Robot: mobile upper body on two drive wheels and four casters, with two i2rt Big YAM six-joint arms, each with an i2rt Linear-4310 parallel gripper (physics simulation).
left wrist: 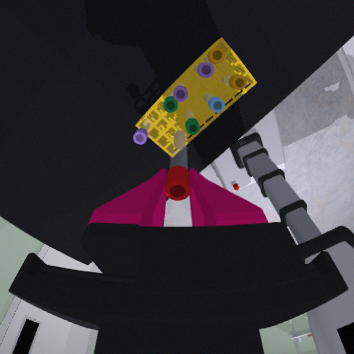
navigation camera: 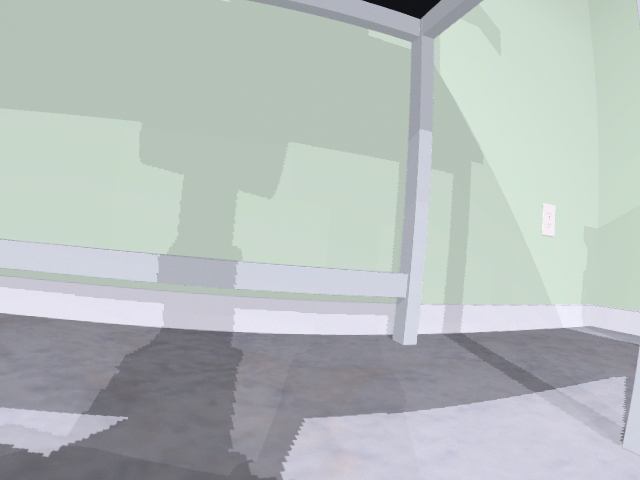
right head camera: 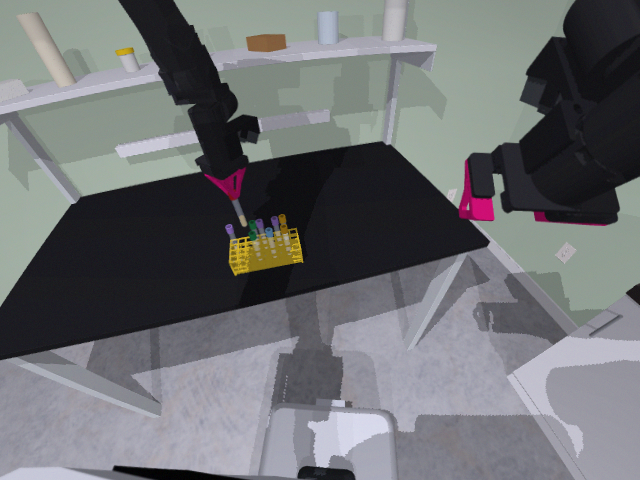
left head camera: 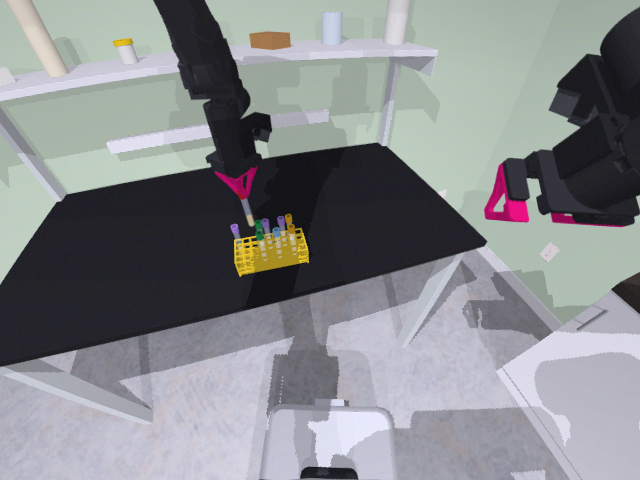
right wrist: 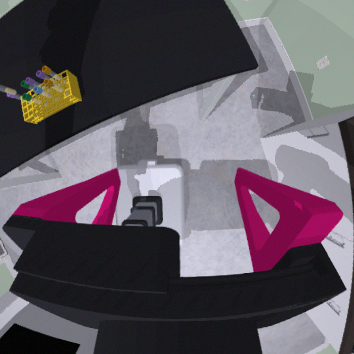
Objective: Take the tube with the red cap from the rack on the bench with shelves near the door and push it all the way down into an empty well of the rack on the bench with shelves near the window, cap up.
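Frame: origin at the left arm's base, x ahead, y left, z up, level; millimetres.
Seen in the pictures: left gripper, fingertip midpoint: (left wrist: 177, 174) (right head camera: 234, 196) (left head camera: 243, 195); right gripper, fingertip midpoint: (right head camera: 498, 214) (left head camera: 519, 215) (right wrist: 176, 174).
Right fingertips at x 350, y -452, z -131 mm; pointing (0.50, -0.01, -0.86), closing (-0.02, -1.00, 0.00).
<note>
A point is followed by its place in that frame.
My left gripper (left head camera: 242, 194) @(z -265, x 568, y -3 mm) (right head camera: 233, 196) @(z -265, x 568, y -3 mm) (left wrist: 177, 174) @(z -265, x 568, y -3 mm) is shut on the red-capped tube (left head camera: 248, 210) @(z -304, x 562, y -8 mm) (right head camera: 238, 210) @(z -301, x 560, y -6 mm) (left wrist: 178, 189) @(z -249, x 566, y -3 mm). It holds the tube by the cap, cap up and slightly tilted, above the bench. A yellow rack (left head camera: 273, 260) @(z -482, x 558, y -45 mm) (right head camera: 268, 260) @(z -483, x 557, y -46 mm) (left wrist: 201, 91) @(z -466, x 585, y -59 mm) (right wrist: 75, 87) @(z -474, x 600, y -135 mm) stands on the black bench (left head camera: 155, 248) @(z -496, x 603, y 347 mm) (right head camera: 155, 248) @(z -496, x 602, y 357 mm). In the left wrist view, the tube's lower end overlaps the rack's corner near the green-capped tube (left wrist: 192, 126) @(z -376, x 562, y -22 mm); the tube looks clear of the rack. My right gripper (right wrist: 176, 174) @(z -131, x 350, y -452 mm) is open and empty, off to the right of the bench.
The rack holds several purple, green, blue and orange capped tubes. A wall shelf (left head camera: 356, 50) @(z -39, x 1002, y -274 mm) (right head camera: 356, 48) @(z -39, x 1007, y -291 mm) above the bench carries a brown box (left head camera: 269, 40) @(z -14, x 1022, y -12 mm) (right head camera: 266, 42) @(z -12, x 1016, y -20 mm), a yellow-lidded jar (left head camera: 126, 51) @(z -7, x 903, y 376 mm) (right head camera: 128, 59) @(z -5, x 904, y 375 mm) and cylinders. In the navigation camera, a bench leg (navigation camera: 419, 180) @(z -995, x 1282, y -445 mm) stands near the wall.
</note>
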